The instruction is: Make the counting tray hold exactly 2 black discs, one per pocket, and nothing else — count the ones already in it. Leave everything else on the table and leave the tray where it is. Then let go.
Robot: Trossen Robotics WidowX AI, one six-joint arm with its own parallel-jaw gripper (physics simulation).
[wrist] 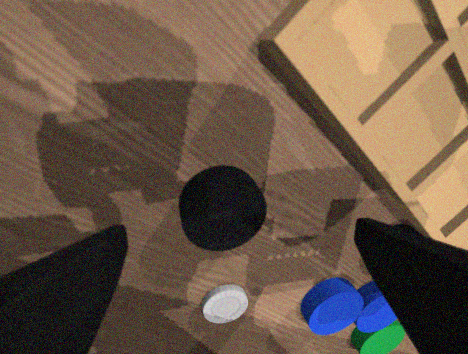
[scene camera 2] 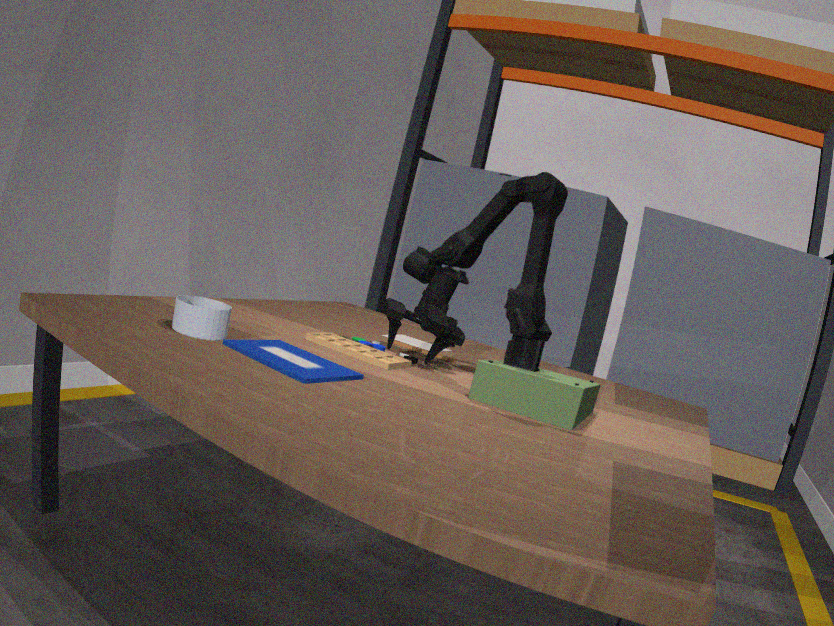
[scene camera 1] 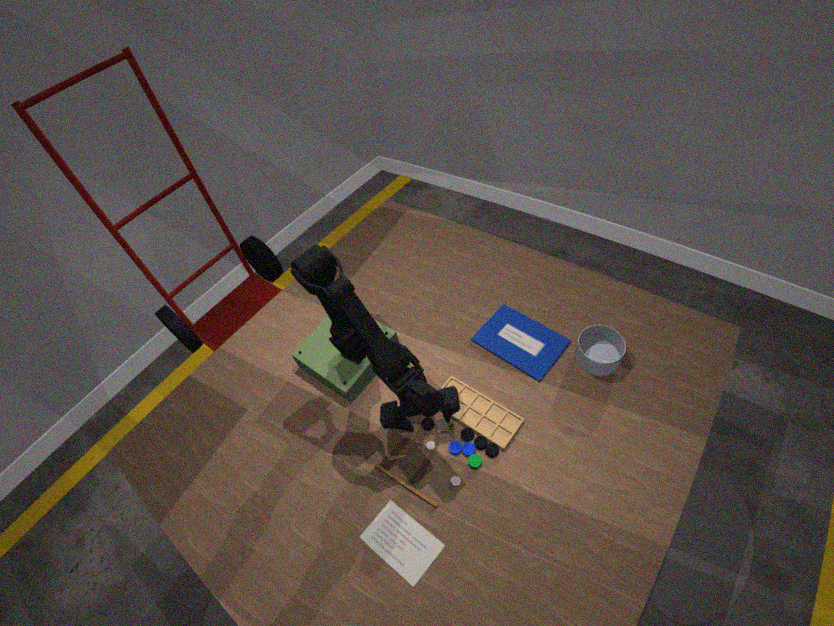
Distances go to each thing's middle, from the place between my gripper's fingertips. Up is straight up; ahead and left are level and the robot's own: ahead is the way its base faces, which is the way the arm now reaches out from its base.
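There's a grey bowl [scene camera 2: 203, 318] that sits 290 mm ahead of my hand, 380 mm to the left of it and 20 mm above it. As for the tan counting tray [scene camera 1: 497, 424], my hand is 80 mm short of it and 90 mm to the right of it.
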